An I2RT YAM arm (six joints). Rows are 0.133 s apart.
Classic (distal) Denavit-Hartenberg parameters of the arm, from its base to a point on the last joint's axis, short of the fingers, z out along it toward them. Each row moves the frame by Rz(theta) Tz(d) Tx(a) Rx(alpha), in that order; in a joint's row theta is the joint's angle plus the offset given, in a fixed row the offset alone. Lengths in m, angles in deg.
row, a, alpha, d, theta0
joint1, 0.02, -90, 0.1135, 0
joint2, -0.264, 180, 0, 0
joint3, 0.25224, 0, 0, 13.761
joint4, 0.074, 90, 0, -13.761
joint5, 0, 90, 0, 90
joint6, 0, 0, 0.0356, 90
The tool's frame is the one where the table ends.
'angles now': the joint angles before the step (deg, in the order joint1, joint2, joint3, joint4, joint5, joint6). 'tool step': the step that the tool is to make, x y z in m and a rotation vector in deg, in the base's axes. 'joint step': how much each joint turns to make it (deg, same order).
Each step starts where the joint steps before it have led.
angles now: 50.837, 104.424, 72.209, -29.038, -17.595, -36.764
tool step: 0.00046, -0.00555, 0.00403, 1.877, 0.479, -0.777
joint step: -0.714, -1.477, -1.265, 1.203, -1.331, 0.868
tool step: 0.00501, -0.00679, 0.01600, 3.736, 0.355, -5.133
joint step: -1.288, -2.599, -0.389, 2.020, -0.226, 4.963
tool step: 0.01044, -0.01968, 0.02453, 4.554, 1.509, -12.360
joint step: -3.075, -4.504, -0.842, 1.904, 2.277, 10.446
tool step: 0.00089, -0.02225, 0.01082, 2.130, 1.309, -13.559
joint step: -2.089, -4.702, -3.256, 1.671, 5.798, 10.509
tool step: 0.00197, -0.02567, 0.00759, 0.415, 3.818, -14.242
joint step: -2.851, -3.598, -1.409, -3.235, 5.604, 10.438
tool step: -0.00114, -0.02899, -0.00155, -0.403, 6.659, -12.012
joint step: -3.624, -2.854, -1.654, -5.965, 2.375, 8.955
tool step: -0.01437, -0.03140, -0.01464, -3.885, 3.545, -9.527
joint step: -2.718, -4.640, -6.070, -3.659, 4.763, 4.984
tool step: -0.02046, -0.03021, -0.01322, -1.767, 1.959, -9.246
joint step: -2.535, -6.239, -7.152, -2.041, 3.777, 5.574
